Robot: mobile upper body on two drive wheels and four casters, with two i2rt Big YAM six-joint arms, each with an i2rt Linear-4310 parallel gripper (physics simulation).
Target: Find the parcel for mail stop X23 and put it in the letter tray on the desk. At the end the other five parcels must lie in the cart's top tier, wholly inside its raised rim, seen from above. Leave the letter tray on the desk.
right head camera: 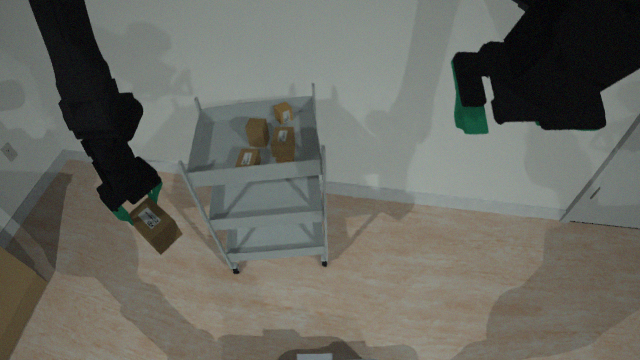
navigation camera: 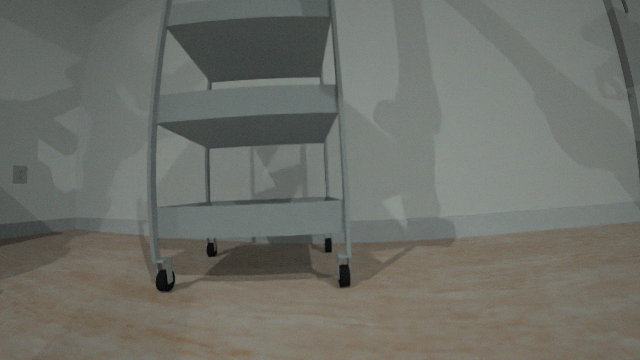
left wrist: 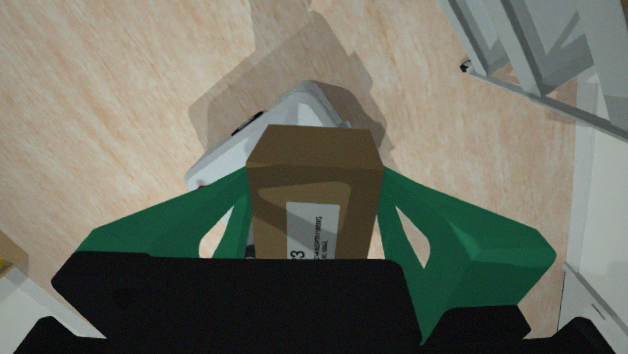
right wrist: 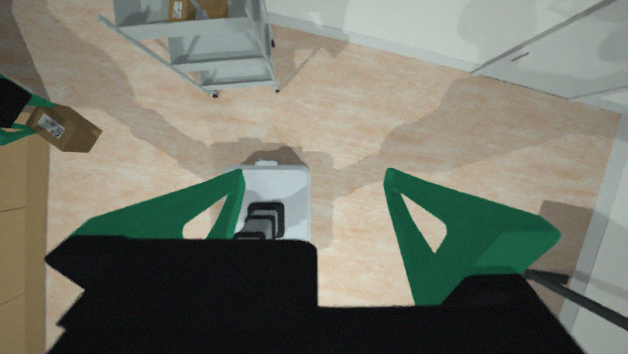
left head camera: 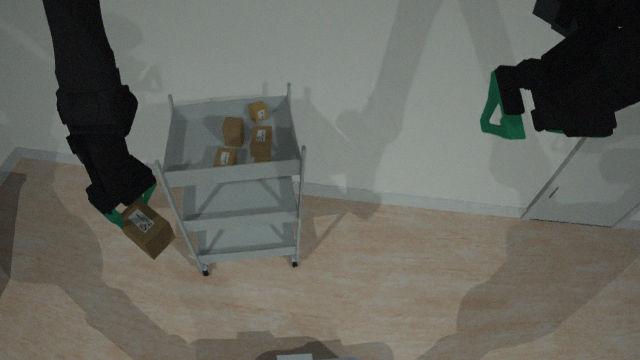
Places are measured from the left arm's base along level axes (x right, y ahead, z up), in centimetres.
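Where they show: left gripper, fingertip midpoint: (right head camera: 142, 213) (left wrist: 314, 176) (right wrist: 45, 117) (left head camera: 132, 215); right gripper, fingertip midpoint: (right head camera: 498, 119) (right wrist: 314, 176) (left head camera: 515, 125).
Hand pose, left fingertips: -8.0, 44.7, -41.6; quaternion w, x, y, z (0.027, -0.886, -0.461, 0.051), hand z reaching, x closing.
After its pixels a point has its place, as x, y, z.
My left gripper (left head camera: 134, 207) @[-8.0, 44.7, -41.6] (right head camera: 140, 204) @[-8.0, 44.7, -41.6] (left wrist: 314, 176) @[-8.0, 44.7, -41.6] (right wrist: 45, 117) @[-8.0, 44.7, -41.6] is shut on a brown parcel (left head camera: 157, 235) @[-1.8, 40.0, -40.8] (right head camera: 162, 234) @[-2.0, 39.8, -41.3] (left wrist: 317, 147) @[-8.9, 45.5, -42.4] (right wrist: 77, 132) @[-0.6, 41.5, -40.8], held in the air left of the cart in the head views. Its label code ends in 3; the rest is hidden in the left wrist view. Several other parcels, one of them (left head camera: 233, 131) @[5.5, 95.3, -67.6] (right head camera: 257, 132) @[5.8, 95.3, -67.6], lie in the top tier of the grey cart (left head camera: 235, 172) @[6.8, 80.4, -71.0] (right head camera: 257, 175) @[6.8, 80.4, -72.3] (right wrist: 150, 31) @[-6.9, 79.2, -71.0] (navigation camera: 250, 103) @[7.4, 80.5, -98.6]. My right gripper (left head camera: 537, 133) @[45.8, 35.1, -12.8] (right head camera: 515, 128) @[45.8, 35.1, -12.8] (right wrist: 314, 176) @[45.8, 35.1, -12.8] is open, away to the cart's right. The letter tray does not show.
A tan piece of furniture (right head camera: 20, 300) (right wrist: 20, 175) @[-131.0, 26.1, -123.0] stands at the left edge. A wall is behind the cart, with a grey door (left head camera: 590, 192) @[199.9, 92.8, -108.9] (right wrist: 545, 57) @[184.7, 95.6, -108.5] at the right. My white base (left wrist: 300, 117) @[3.6, 25.2, -115.0] (right wrist: 282, 185) @[32.1, 20.6, -115.0] is below the arms. A dark bar (right wrist: 590, 300) shows at lower right.
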